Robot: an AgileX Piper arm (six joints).
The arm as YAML. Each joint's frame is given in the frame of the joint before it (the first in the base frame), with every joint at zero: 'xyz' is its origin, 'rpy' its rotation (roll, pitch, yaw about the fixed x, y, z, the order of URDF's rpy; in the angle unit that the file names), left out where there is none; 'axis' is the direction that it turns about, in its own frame. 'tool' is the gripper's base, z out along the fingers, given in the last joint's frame.
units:
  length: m
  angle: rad
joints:
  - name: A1
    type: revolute
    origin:
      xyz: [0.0, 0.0, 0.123]
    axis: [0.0, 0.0, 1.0]
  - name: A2
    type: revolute
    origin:
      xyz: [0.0, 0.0, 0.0]
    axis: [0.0, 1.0, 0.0]
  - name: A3
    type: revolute
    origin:
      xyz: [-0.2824, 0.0, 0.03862]
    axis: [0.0, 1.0, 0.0]
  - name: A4
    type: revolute
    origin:
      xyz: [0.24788, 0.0, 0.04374]
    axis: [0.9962, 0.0, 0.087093]
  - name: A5
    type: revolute
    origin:
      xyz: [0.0, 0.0, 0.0]
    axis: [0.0, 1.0, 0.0]
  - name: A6
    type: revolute
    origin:
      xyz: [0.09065, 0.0, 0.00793]
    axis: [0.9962, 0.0, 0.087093]
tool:
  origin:
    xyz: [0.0, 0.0, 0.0]
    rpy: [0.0, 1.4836, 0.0]
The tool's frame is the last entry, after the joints.
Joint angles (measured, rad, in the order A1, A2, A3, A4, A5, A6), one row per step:
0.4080, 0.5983, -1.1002, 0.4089, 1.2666, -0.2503
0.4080, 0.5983, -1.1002, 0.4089, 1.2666, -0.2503
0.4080, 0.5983, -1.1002, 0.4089, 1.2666, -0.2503
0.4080, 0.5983, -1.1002, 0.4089, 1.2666, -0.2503
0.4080, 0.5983, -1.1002, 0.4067, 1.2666, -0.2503
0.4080, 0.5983, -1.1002, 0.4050, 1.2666, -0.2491
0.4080, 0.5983, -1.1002, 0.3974, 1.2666, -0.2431
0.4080, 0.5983, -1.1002, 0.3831, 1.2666, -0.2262
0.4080, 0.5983, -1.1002, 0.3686, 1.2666, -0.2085
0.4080, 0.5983, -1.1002, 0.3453, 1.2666, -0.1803
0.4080, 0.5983, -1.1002, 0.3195, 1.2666, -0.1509
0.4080, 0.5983, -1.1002, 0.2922, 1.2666, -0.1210
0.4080, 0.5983, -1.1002, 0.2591, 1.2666, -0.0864
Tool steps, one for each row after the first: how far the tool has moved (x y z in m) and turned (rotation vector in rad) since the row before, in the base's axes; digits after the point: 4 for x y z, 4 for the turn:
0.0000, 0.0000, 0.0000, 0.0000, 0.0000, 0.0000
0.0000, 0.0000, 0.0000, 0.0000, 0.0000, 0.0000
0.0000, 0.0000, 0.0000, 0.0000, 0.0000, 0.0000
0.0001, -0.0001, -0.0001, -0.0017, -0.0007, -0.0012
0.0001, -0.0001, 0.0000, -0.0007, 0.0002, -0.0016
0.0004, -0.0005, -0.0002, -0.0026, 0.0013, -0.0076
0.0007, -0.0009, -0.0004, -0.0019, 0.0059, -0.0175
0.0007, -0.0010, -0.0004, -0.0015, 0.0061, -0.0182
0.0011, -0.0016, -0.0006, -0.0022, 0.0093, -0.0292
0.0012, -0.0018, -0.0006, -0.0031, 0.0086, -0.0315
0.0013, -0.0019, -0.0006, -0.0035, 0.0078, -0.0328
0.0015, -0.0024, -0.0007, -0.0047, 0.0078, -0.0390

